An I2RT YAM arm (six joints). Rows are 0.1 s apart.
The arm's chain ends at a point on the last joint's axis. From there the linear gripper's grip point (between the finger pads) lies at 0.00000 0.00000 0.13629 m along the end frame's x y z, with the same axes.
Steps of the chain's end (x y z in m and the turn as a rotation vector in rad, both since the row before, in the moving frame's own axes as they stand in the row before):
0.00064, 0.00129, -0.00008, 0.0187, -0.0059, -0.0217
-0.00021, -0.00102, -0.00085, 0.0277, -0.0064, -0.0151
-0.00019, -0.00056, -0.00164, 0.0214, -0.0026, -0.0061
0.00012, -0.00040, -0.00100, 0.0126, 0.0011, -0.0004
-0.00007, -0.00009, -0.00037, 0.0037, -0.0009, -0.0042
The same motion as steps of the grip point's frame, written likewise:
-0.00019, -0.00125, -0.00011, 0.0187, -0.0059, -0.0217
-0.00111, -0.00479, -0.00091, 0.0277, -0.0064, -0.0151
-0.00055, -0.00348, -0.00167, 0.0214, -0.0026, -0.0061
0.00027, -0.00212, -0.00101, 0.0126, 0.0011, -0.0004
-0.00019, -0.00059, -0.00037, 0.0037, -0.0009, -0.0042

